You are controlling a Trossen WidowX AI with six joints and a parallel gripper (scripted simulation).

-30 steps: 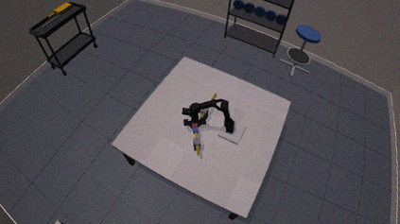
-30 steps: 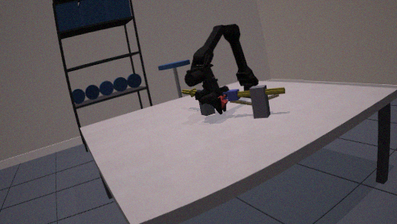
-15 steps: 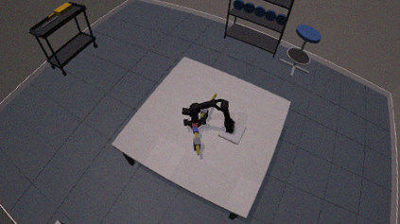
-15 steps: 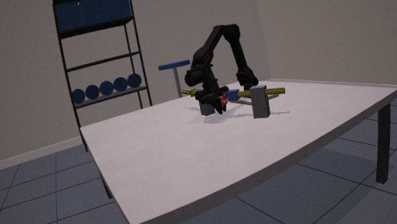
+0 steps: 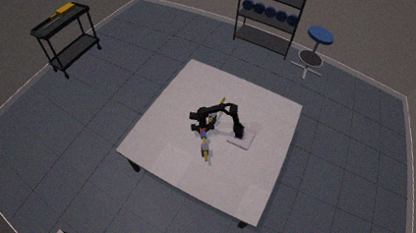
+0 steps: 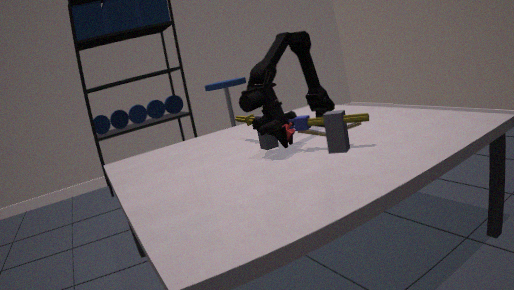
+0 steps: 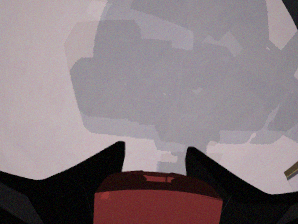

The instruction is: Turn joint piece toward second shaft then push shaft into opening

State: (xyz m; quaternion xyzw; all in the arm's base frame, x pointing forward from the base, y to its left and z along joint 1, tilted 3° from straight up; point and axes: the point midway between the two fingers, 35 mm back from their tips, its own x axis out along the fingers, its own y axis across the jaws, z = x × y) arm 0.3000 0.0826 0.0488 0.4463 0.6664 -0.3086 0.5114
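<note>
The red joint piece lies 50 mm above my gripper tip.
</note>
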